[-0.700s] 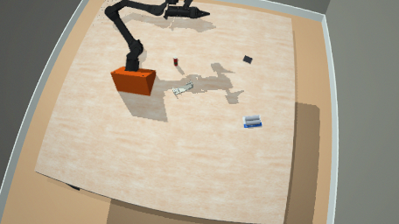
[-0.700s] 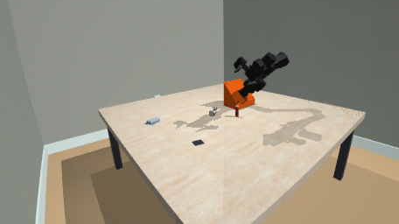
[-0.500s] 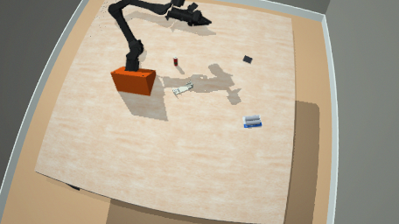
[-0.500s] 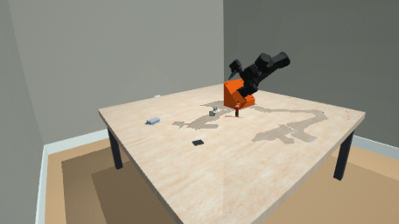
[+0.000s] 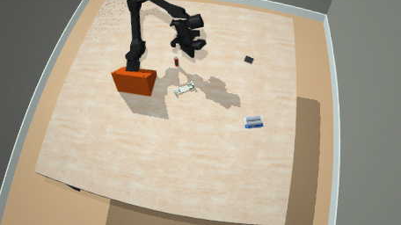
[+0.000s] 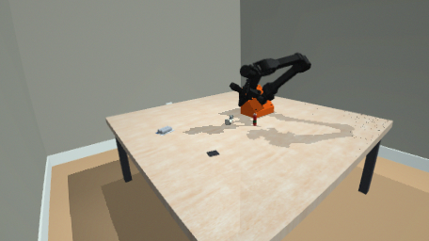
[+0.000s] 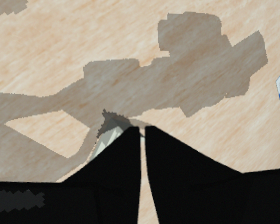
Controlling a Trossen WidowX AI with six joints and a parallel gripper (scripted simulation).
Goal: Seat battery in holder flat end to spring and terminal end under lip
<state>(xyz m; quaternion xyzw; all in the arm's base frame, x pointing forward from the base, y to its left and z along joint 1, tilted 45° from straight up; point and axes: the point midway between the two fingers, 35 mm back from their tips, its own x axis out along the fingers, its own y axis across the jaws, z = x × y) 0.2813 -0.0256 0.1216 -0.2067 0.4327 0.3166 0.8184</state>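
My gripper tip is now 9 cm past the battery, 9 cm above it and 4 cm to the right of it. The rest, counted from my gripper tip: small black square (29 cm ahead, 12 cm below, 9 cm to the left).
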